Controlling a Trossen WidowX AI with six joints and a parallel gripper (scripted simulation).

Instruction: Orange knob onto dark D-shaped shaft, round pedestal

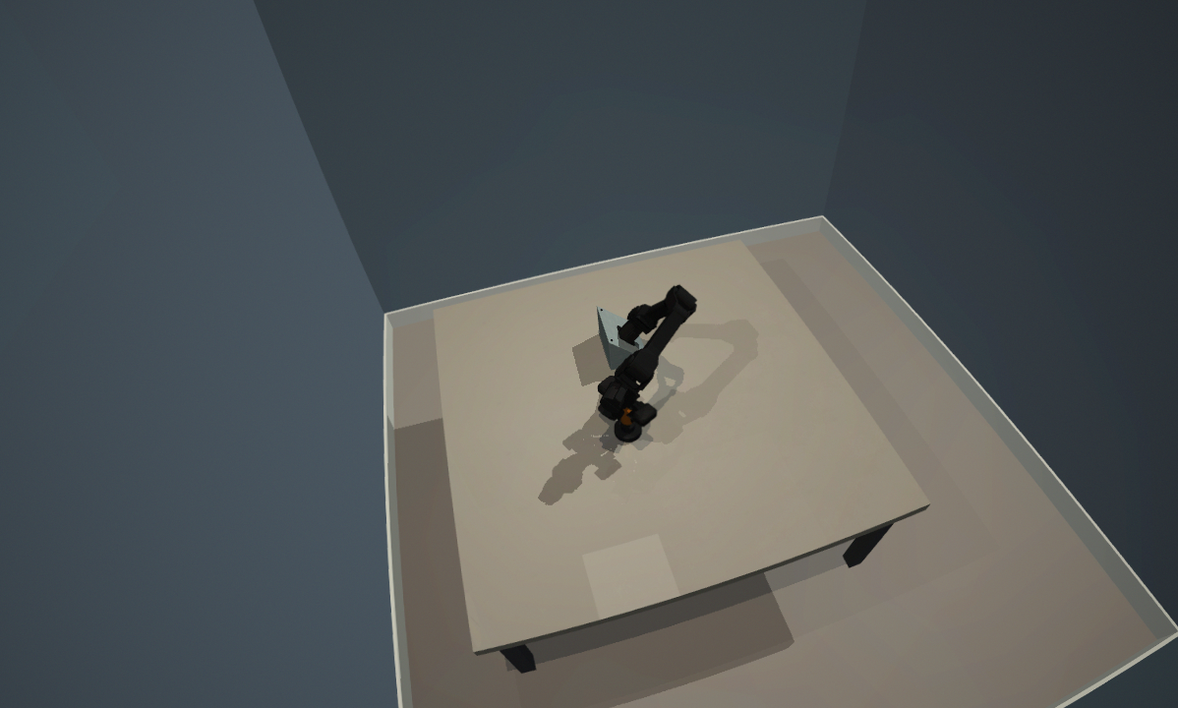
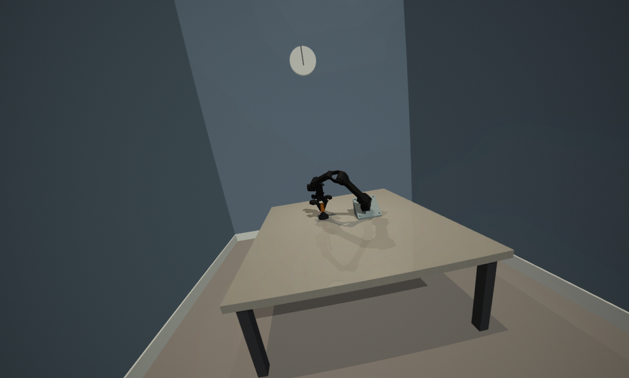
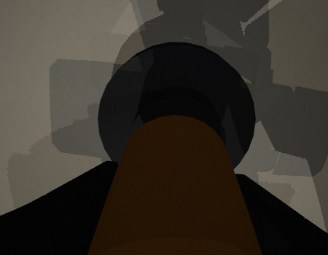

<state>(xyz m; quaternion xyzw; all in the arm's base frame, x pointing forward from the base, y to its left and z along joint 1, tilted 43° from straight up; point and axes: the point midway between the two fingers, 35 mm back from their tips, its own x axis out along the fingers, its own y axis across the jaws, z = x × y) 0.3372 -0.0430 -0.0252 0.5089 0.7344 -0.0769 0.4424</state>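
The orange knob lies 20 mm above my gripper tip. From my gripper tip the other things lie so: dark round pedestal 40 mm below.
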